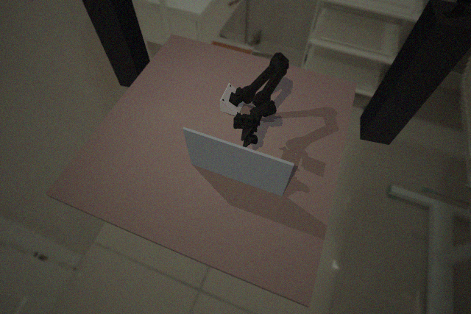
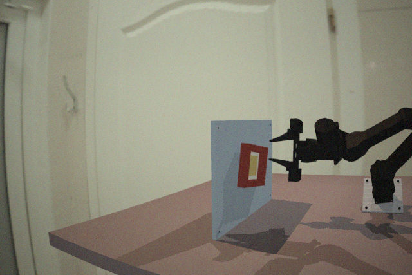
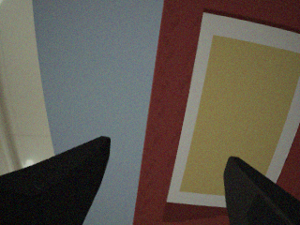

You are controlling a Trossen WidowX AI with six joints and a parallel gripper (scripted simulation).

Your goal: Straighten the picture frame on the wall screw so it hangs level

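Now: the red picture frame 60 mm ahead of my gripper tip and 50 mm below it. Also, from my gripper tip: wall panel (60 mm ahead, 10 mm to the right, 60 mm below).
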